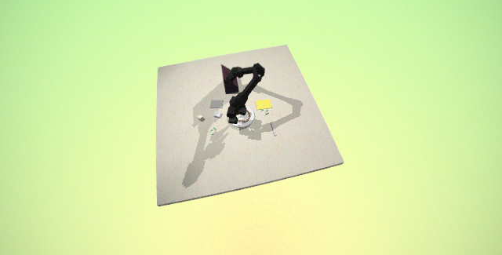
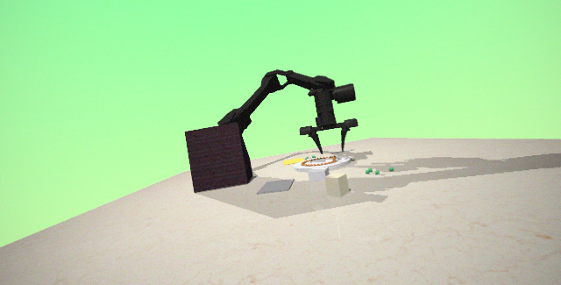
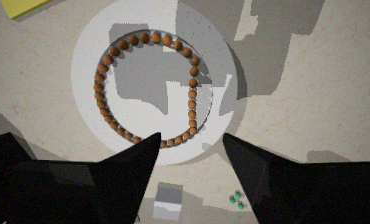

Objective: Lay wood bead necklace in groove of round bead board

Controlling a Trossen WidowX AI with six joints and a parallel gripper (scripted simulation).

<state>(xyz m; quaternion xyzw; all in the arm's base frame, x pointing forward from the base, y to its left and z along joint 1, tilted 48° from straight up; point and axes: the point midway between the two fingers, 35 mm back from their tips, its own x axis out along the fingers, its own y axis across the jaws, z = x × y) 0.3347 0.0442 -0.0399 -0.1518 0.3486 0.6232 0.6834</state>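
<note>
Now: gripper tip 3 cm past the round white bead board, 5 cm to the right of it and 3 cm above it. From my gripper tip the other things lie so: cream cube 7 cm behind, 27 cm to the right, 2 cm below; then yellow card 12 cm behind, 24 cm to the left, 4 cm below; then grey flat plate 19 cm behind, 14 cm to the right, 4 cm below.
</note>
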